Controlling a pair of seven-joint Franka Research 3 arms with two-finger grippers.
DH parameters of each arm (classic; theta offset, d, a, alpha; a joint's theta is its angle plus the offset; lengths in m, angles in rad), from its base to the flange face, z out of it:
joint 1: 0 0.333 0 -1.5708
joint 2: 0 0 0 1.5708
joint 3: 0 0.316 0.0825 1.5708
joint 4: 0 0 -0.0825 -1.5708
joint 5: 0 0.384 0 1.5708
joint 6: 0 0 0.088 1.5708
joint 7: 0 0.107 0 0
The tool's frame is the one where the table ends.
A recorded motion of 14 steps. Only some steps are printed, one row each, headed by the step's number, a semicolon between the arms.
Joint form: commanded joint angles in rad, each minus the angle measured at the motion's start. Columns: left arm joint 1, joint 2, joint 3, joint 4, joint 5, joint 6, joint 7; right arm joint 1, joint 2, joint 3, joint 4, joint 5, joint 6, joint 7.
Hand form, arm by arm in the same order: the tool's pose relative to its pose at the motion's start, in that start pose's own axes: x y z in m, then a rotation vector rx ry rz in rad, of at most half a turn. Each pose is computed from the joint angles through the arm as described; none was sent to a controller.
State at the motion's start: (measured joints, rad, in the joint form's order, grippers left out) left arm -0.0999 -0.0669 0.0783 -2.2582 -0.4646 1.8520 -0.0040; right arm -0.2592 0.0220 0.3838 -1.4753 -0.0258 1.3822 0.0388
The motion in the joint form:
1: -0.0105 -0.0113 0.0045 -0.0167 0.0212 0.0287 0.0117; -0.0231 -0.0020 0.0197 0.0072 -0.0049 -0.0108 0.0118
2: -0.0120 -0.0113 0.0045 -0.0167 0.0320 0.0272 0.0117; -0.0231 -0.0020 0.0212 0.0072 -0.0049 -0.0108 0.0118
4: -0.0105 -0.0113 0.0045 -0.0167 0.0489 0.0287 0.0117; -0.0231 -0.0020 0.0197 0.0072 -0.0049 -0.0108 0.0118
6: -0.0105 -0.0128 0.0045 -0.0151 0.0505 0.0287 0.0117; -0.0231 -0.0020 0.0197 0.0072 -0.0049 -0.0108 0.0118
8: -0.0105 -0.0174 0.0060 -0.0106 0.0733 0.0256 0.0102; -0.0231 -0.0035 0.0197 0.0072 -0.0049 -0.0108 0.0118
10: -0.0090 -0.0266 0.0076 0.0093 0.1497 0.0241 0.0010; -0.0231 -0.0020 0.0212 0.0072 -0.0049 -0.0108 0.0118
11: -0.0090 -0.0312 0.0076 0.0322 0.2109 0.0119 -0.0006; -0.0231 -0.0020 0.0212 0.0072 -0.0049 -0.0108 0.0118
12: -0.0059 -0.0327 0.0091 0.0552 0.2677 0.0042 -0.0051; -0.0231 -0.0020 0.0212 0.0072 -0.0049 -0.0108 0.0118
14: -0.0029 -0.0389 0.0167 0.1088 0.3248 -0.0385 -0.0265; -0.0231 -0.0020 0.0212 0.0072 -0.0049 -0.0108 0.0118
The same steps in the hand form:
1: -0.0017 -0.0010 0.0014 0.0220 0.0212 0.0212; -0.0022 0.0025 -0.0033 -0.0048 -0.0015 0.0164
2: -0.0020 -0.0012 0.0019 0.0328 0.0192 0.0256; -0.0022 0.0017 -0.0033 -0.0050 -0.0014 0.0149
4: -0.0017 -0.0031 0.0014 0.0485 0.0212 0.0293; -0.0022 0.0025 -0.0033 -0.0048 -0.0015 0.0164
6: -0.0018 -0.0026 0.0001 0.0495 0.0240 0.0311; -0.0022 0.0025 -0.0033 -0.0048 -0.0015 0.0164
8: -0.0024 -0.0033 -0.0038 0.0692 0.0296 0.0386; -0.0027 0.0024 -0.0040 -0.0053 0.0000 0.0165
10: -0.0020 -0.0044 -0.0173 0.1371 0.0565 0.0595; -0.0022 0.0017 -0.0033 -0.0050 -0.0014 0.0149
11: -0.0019 -0.0034 -0.0288 0.1931 0.0709 0.0828; -0.0022 0.0017 -0.0033 -0.0050 -0.0014 0.0149
12: -0.0004 -0.0046 -0.0407 0.2441 0.0892 0.0954; -0.0022 0.0017 -0.0033 -0.0050 -0.0014 0.0149
14: -0.0015 -0.0025 -0.0664 0.2912 0.1109 0.0890; -0.0022 0.0017 -0.0033 -0.0050 -0.0014 0.0149

